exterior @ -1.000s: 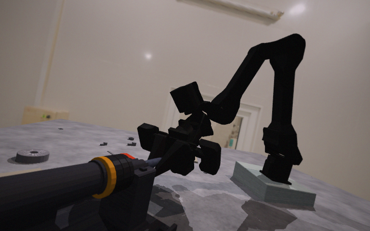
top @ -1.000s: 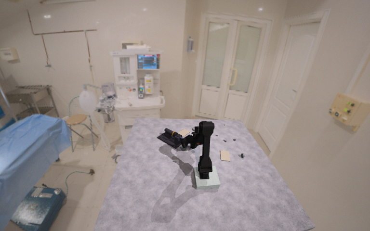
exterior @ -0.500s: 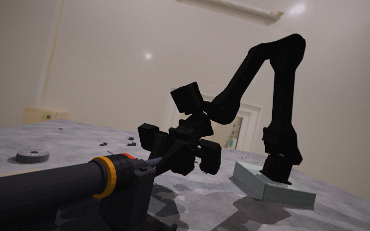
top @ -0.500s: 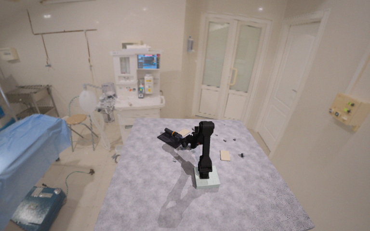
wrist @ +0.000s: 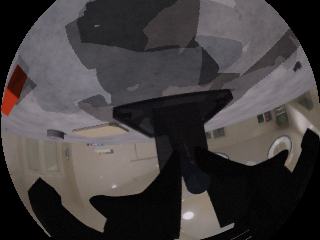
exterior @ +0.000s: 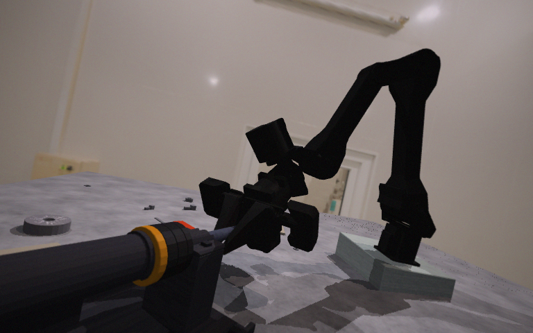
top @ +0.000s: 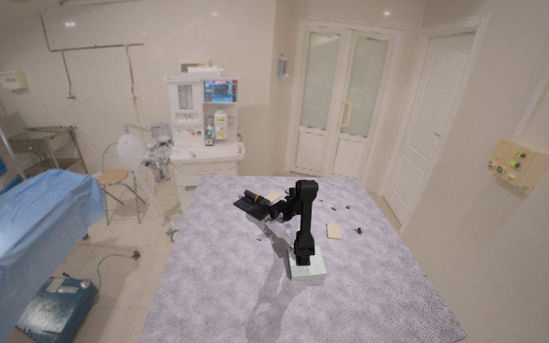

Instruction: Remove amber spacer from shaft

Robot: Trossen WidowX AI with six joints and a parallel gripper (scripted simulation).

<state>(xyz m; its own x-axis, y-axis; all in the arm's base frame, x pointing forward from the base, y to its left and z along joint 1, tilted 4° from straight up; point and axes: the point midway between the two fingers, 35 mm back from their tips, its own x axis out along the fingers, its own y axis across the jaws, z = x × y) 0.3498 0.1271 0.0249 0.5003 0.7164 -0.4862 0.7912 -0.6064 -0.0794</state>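
Right now my gripper tip is 20 mm short of the shaft, 30 mm to the right of it and 20 mm below it. From my gripper tip the other things lie so: red-handled tool: 80 mm ahead, 230 mm to the right, 60 mm below; then amber spacer: 60 mm ahead, 80 mm to the left, 20 mm above; then grey ring: 260 mm ahead, 140 mm to the right, 50 mm below.
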